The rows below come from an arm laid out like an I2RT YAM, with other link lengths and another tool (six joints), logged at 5 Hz.
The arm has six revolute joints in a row. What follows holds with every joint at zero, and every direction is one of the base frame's.
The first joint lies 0.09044 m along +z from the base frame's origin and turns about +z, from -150 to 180 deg.
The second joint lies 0.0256 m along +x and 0.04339 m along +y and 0.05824 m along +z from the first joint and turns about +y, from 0 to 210 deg.
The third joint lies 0.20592 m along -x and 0.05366 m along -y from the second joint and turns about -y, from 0 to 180 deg.
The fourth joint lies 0.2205 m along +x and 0.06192 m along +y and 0.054 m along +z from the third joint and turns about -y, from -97 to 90 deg.
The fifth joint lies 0.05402 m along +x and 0.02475 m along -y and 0.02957 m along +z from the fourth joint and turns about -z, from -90 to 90 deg.
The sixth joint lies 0.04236 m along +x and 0.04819 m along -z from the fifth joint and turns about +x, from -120 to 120 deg.
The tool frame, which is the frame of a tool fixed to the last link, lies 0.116 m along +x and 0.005 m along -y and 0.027 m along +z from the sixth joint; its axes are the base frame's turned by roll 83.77, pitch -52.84 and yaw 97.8 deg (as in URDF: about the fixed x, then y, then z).
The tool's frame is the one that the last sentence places.
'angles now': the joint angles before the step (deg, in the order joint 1, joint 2, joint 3, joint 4, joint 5, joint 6). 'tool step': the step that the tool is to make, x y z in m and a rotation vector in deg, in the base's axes. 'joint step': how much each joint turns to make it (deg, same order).
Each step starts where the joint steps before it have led.
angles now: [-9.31, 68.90, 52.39, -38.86, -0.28, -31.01]
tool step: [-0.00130, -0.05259, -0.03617, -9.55, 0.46, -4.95]
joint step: [-6.76, 2.29, -8.53, 12.83, 6.61, -6.95]
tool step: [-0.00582, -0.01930, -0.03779, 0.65, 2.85, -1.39]
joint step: [-4.85, 5.53, -4.30, 7.20, -1.77, -3.00]
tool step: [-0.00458, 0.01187, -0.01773, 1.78, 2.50, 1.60]
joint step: [1.40, 2.21, -1.50, 0.73, -0.79, 0.27]
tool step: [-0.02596, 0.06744, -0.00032, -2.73, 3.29, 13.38]
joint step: [13.70, -9.38, -5.54, -6.32, 3.09, -1.41]
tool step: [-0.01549, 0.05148, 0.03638, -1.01, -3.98, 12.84]
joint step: [11.00, -12.14, 0.52, -8.44, -0.10, -2.11]
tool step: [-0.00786, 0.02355, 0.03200, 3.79, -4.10, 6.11]
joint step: [2.29, -7.31, 2.20, -4.92, -4.91, -1.23]
